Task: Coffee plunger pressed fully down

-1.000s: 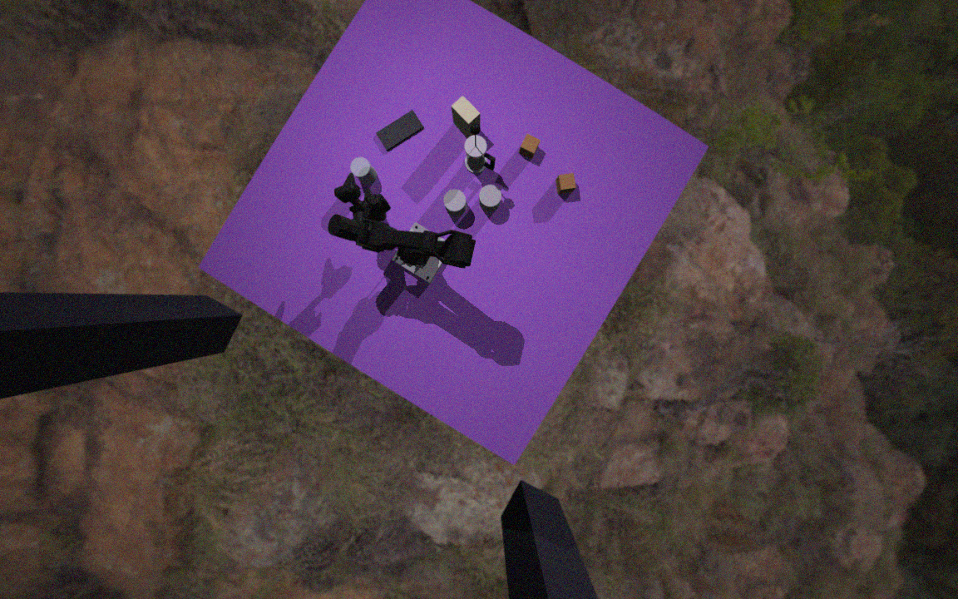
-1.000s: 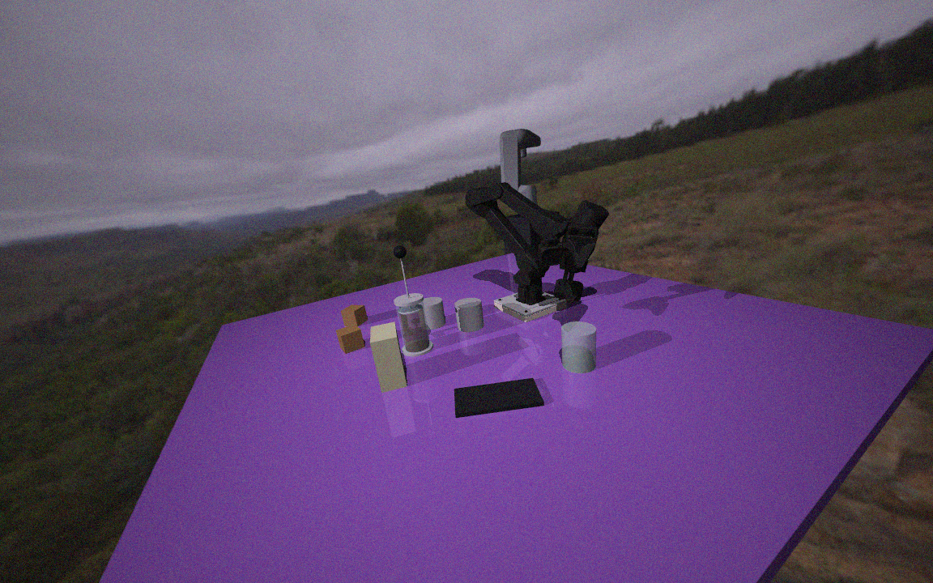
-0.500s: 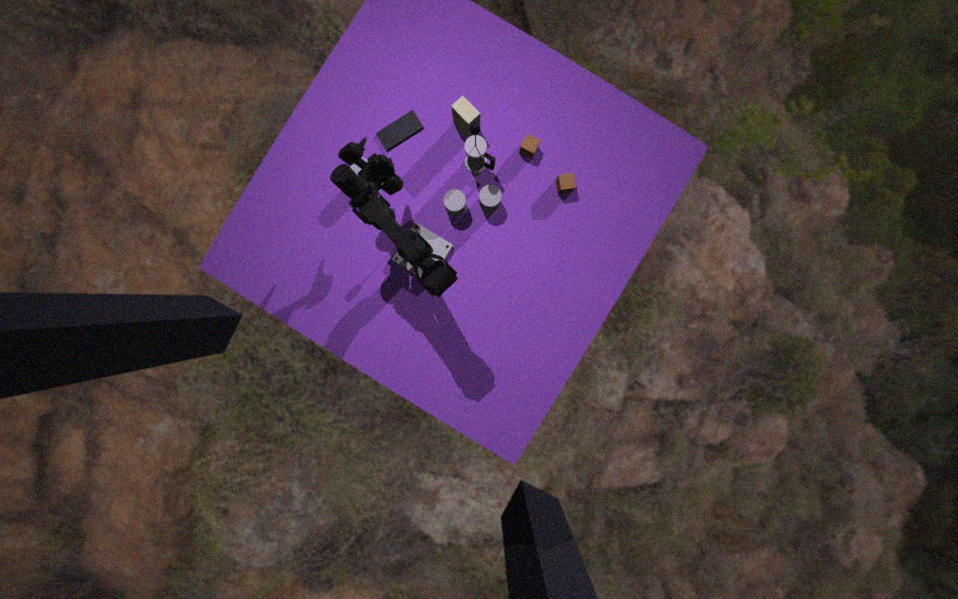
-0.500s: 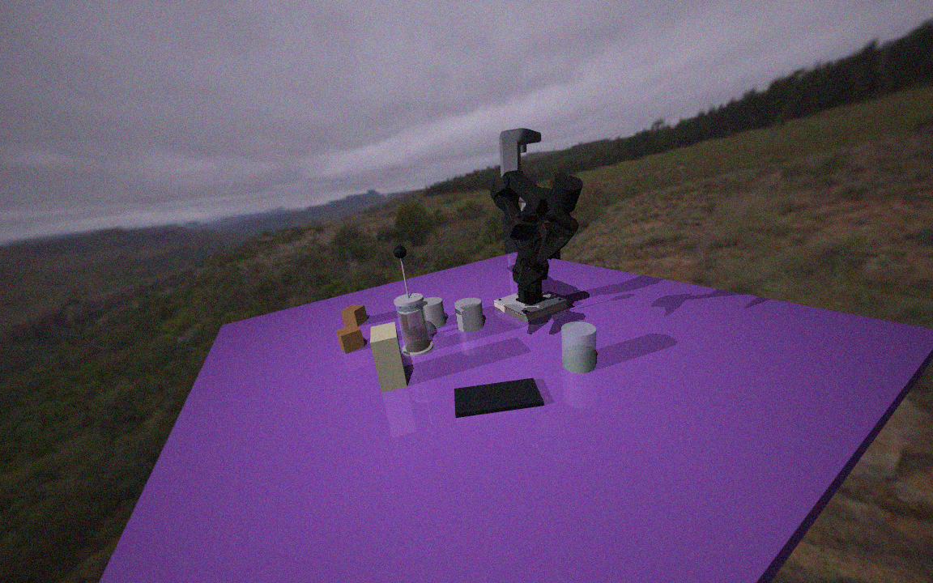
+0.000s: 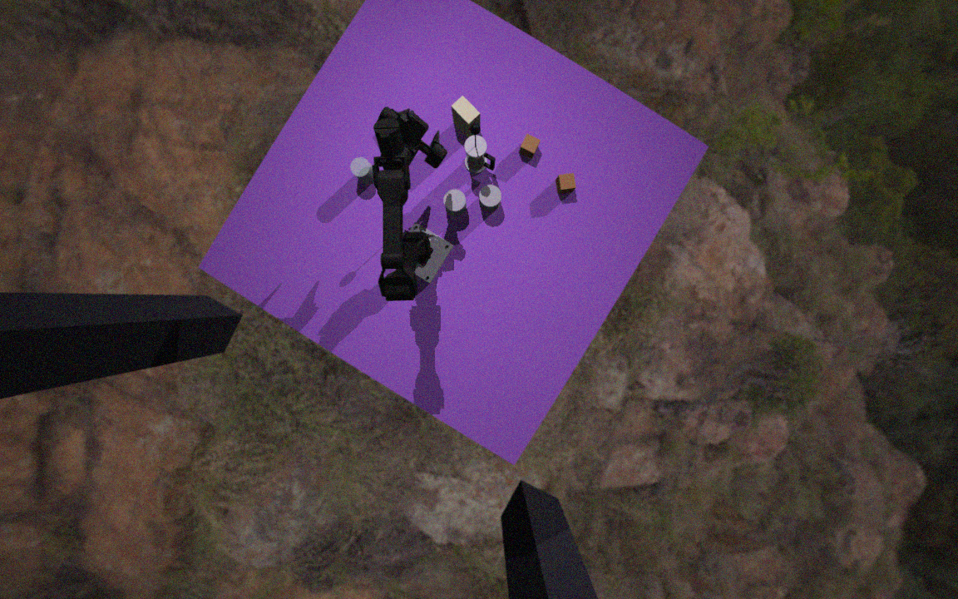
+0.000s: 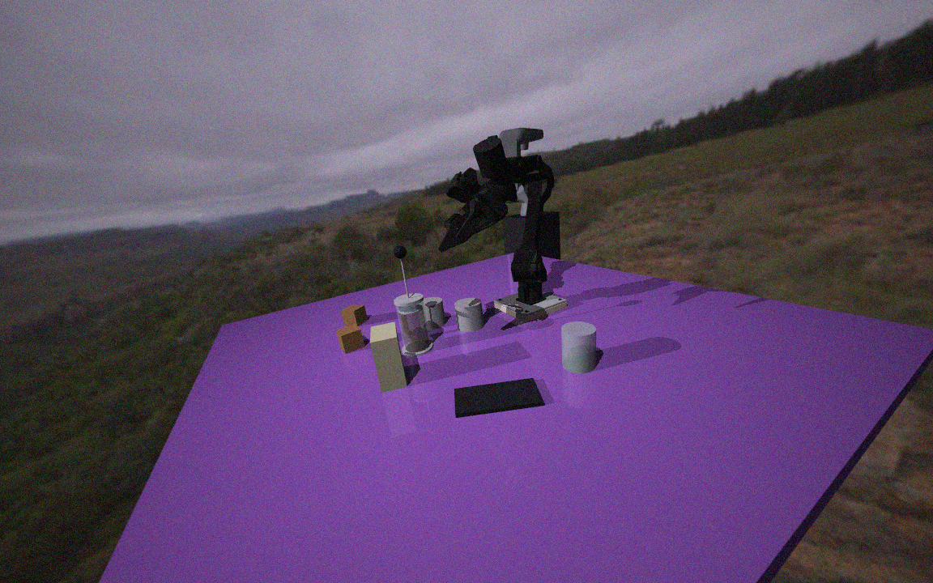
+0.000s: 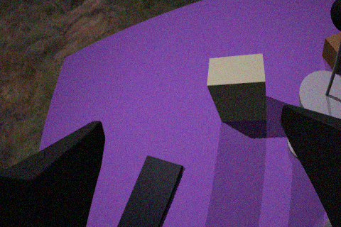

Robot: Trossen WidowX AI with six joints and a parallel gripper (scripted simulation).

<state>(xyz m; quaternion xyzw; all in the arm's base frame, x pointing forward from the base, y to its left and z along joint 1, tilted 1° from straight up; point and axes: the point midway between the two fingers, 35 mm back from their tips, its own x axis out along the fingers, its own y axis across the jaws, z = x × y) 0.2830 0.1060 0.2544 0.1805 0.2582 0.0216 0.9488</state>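
My gripper tip is 150 mm to the left of the coffee press, 140 mm above it and 50 mm short of it. Also, from my gripper tip: flat black slab 250 mm below, 150 mm to the left, 30 mm ahead; then tall cream block 200 mm below, 150 mm ahead, 40 mm to the right.
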